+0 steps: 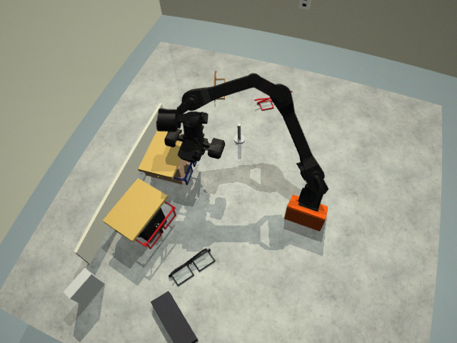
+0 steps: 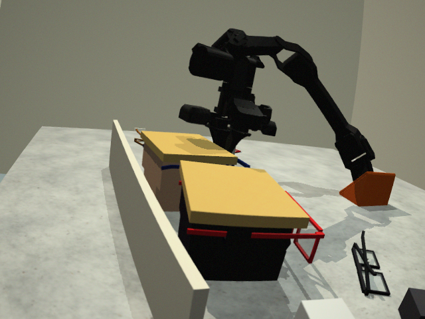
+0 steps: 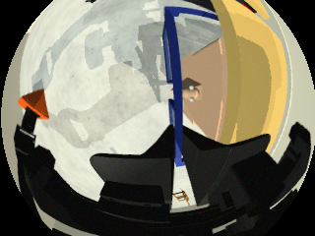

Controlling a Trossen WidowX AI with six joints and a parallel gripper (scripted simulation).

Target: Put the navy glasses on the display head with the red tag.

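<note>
Now: gripper tip 60 mm short of the tan head, 40 mm to the right of it and 10 mm above it. The rest, counted from my gripper tip: black head (50 mm ahead, 260 mm to the left, 10 mm below); cream board (190 mm ahead, 160 mm to the left, 10 mm below); grey post (90 mm behind, 170 mm to the right, 40 mm below).
</note>
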